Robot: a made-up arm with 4 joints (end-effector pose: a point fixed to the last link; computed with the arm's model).
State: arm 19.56 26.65 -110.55 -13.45
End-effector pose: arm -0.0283 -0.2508 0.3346 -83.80 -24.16 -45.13
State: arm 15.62 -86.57 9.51 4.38
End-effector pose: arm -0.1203 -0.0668 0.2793 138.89 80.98 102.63
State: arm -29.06 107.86 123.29 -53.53
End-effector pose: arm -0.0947 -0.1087 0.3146 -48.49 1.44 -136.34
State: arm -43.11 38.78 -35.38 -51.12
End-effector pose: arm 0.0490 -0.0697 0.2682 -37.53 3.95 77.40
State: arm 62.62 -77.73 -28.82 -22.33
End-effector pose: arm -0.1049 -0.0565 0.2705 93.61 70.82 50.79
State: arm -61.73 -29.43 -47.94 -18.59
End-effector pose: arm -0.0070 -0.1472 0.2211 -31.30 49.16 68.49
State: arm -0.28 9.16 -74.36 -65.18
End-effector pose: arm -0.0039 -0.2089 0.2600 -58.30 52.47 7.40
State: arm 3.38 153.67 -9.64 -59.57
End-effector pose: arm -0.0011 -0.1167 0.4559 -145.45 -25.69 101.14
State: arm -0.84 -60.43 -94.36 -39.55
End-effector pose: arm -0.0713 -0.2284 0.2890 -178.07 71.70 -103.13
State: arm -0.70 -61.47 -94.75 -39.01
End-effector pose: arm -0.0718 -0.2286 0.2898 -179.34 71.30 -104.09
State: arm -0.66 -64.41 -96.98 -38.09
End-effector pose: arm -0.0713 -0.2300 0.2936 176.30 69.37 -106.34
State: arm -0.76 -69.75 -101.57 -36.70
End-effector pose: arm -0.0686 -0.2324 0.3005 169.07 65.70 -108.87
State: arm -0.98 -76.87 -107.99 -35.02
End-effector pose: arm -0.0629 -0.2347 0.3089 160.42 61.14 -110.33
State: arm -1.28 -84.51 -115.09 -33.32
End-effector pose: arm -0.0545 -0.2358 0.3159 151.58 57.00 -110.53
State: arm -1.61 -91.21 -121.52 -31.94
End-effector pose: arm -0.0458 -0.2352 0.3201 143.75 54.09 -110.05
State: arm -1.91 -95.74 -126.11 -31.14
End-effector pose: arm -0.0391 -0.2340 0.3218 138.24 52.46 -109.43
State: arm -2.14 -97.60 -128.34 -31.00
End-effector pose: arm -0.0356 -0.2331 0.3223 135.82 51.73 -108.86
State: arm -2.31 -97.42 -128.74 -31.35
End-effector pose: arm -0.0347 -0.2328 0.3226 135.85 51.48 -108.35
